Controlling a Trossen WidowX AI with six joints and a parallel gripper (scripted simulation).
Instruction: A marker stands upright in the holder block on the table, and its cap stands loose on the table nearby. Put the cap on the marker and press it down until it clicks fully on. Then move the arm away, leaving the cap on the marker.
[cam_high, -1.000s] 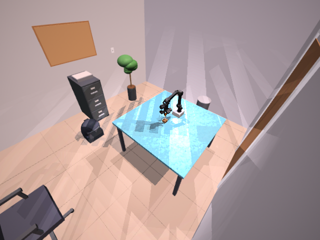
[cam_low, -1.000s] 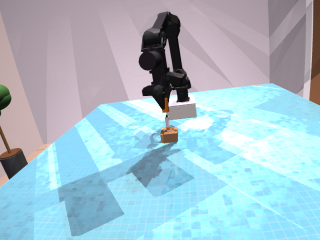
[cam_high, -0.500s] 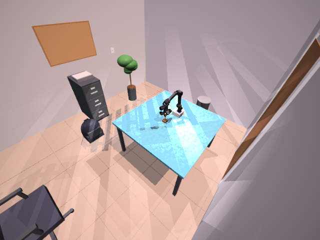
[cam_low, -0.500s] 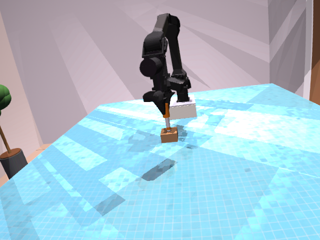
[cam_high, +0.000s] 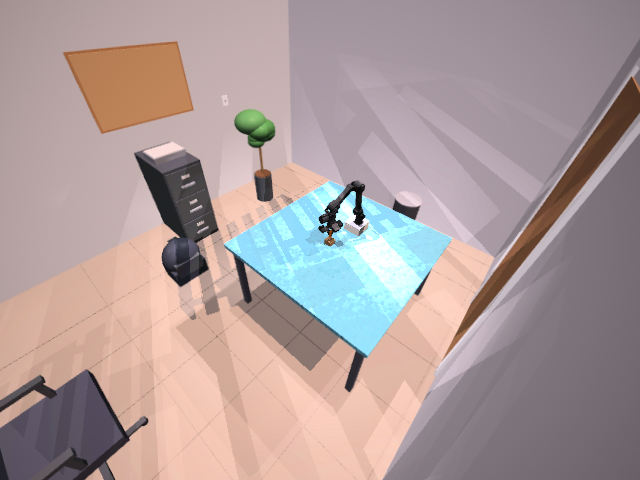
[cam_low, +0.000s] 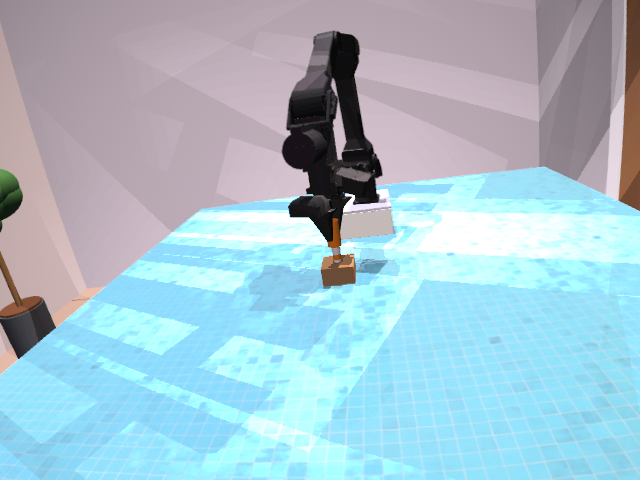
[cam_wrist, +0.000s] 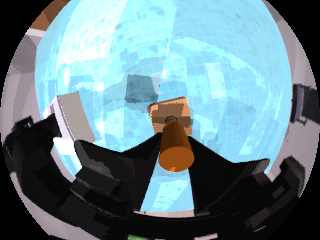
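Right now the orange cap is 1 cm above my gripper tip. The rest, counted from my gripper tip: orange-brown holder block (7 cm below).
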